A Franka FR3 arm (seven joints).
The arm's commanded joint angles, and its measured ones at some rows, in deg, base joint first. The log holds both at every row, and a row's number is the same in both.
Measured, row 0:
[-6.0 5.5 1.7 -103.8 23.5 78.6 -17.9]
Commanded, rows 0 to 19:
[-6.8 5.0 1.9 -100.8 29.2 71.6 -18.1]
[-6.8 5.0 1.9 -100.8 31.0 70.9 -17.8]
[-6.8 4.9 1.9 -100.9 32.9 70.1 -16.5]
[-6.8 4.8 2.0 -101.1 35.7 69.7 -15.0]
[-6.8 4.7 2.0 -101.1 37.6 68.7 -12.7]
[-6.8 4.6 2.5 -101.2 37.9 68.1 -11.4]
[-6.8 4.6 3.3 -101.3 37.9 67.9 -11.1]
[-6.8 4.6 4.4 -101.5 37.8 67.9 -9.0]
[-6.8 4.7 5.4 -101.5 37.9 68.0 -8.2]
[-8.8 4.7 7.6 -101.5 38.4 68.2 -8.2]
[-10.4 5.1 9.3 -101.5 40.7 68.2 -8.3]
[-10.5 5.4 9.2 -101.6 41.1 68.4 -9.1]
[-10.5 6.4 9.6 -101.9 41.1 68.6 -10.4]
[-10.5 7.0 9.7 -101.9 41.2 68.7 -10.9]
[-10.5 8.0 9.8 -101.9 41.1 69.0 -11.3]
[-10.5 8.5 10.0 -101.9 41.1 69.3 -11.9]
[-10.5 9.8 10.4 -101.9 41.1 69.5 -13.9]
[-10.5 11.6 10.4 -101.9 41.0 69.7 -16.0]
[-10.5 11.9 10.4 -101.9 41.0 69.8 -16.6]
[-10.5 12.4 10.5 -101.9 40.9 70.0 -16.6]
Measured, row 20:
[-9.3 10.4 9.2 -101.7 39.8 69.2 -14.3]
